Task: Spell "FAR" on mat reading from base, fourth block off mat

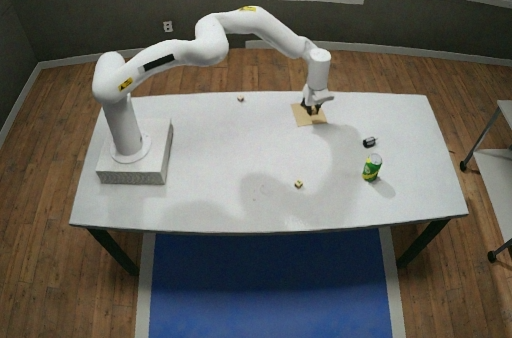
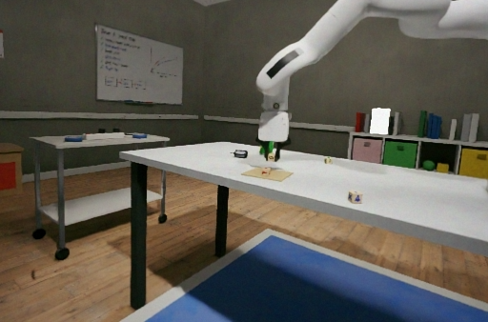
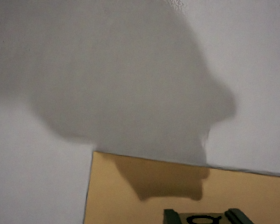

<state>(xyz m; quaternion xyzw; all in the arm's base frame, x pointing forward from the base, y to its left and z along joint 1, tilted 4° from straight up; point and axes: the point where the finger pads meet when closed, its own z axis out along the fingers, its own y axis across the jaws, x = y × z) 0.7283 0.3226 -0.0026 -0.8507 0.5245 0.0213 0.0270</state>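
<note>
My hand is 2 cm past the tan mat, 4 cm to the right of it and 6 cm above it. From my hand the other things lie so: green soda can 26 cm ahead, 27 cm to the right; then small black object 27 cm ahead, 10 cm to the right, 4 cm below.
</note>
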